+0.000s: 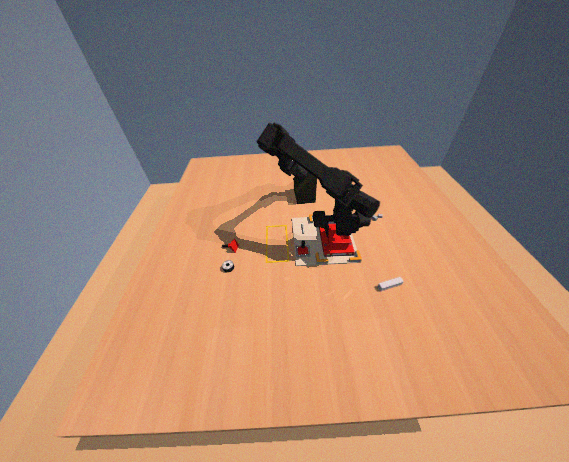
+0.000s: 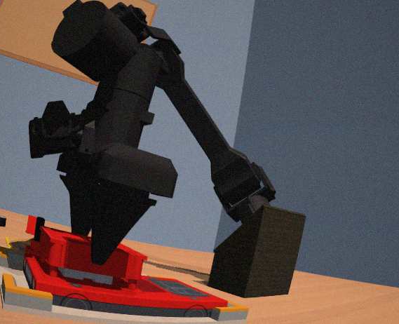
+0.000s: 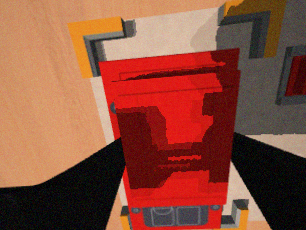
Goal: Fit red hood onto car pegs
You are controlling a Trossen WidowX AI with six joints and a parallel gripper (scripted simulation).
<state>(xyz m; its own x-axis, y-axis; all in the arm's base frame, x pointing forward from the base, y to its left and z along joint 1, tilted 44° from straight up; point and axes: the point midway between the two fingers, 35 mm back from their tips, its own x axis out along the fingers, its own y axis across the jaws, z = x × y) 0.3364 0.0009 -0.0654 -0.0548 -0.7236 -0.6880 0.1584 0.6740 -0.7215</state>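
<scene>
The red hood is right at my gripper tip. From my gripper tip the other things lie so: white jig plate: 4 cm below, 3 cm behind, 2 cm to the right; white bar: 20 cm ahead, 11 cm to the left, 4 cm below; grey engine block: 2 cm below.
</scene>
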